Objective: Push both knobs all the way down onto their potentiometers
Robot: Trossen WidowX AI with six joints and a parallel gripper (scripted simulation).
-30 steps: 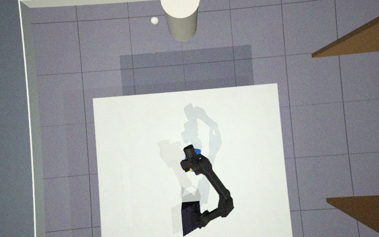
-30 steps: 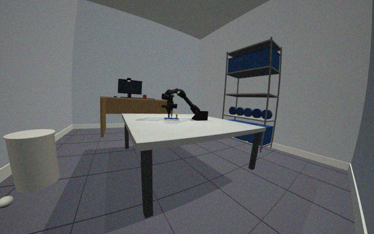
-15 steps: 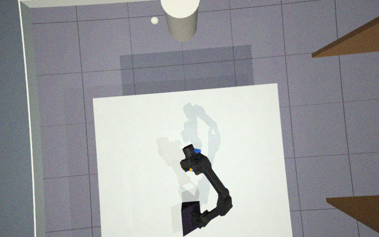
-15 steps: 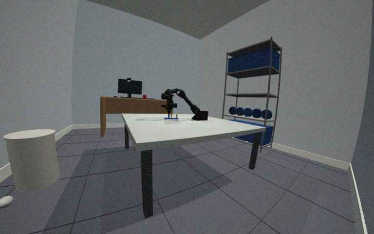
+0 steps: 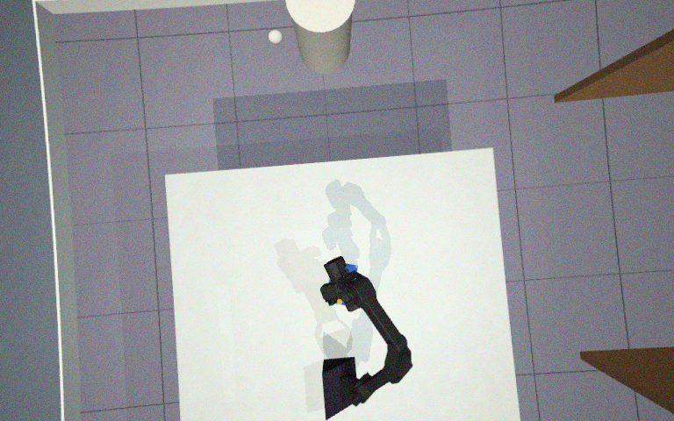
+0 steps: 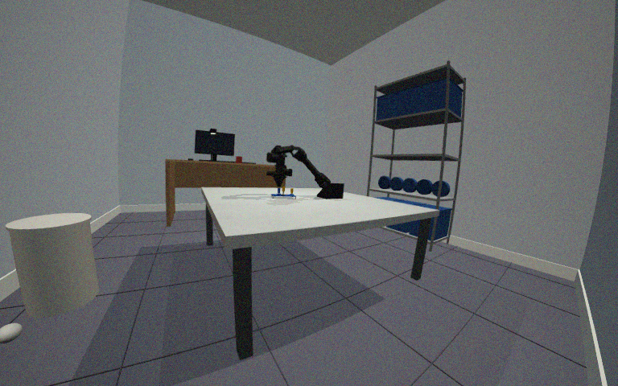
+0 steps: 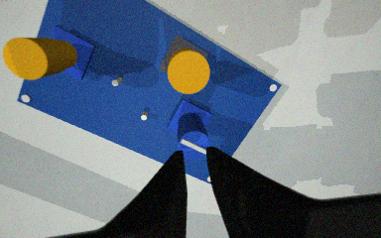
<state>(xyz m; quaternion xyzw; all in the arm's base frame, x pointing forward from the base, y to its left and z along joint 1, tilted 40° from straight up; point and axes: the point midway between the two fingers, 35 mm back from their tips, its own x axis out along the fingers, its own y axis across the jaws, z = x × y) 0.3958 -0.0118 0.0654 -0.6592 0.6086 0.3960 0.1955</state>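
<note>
The blue knob is 20 mm below my gripper tip. Round my gripper tip: orange knob 80 mm behind, 30 mm to the left, 30 mm below.
</note>
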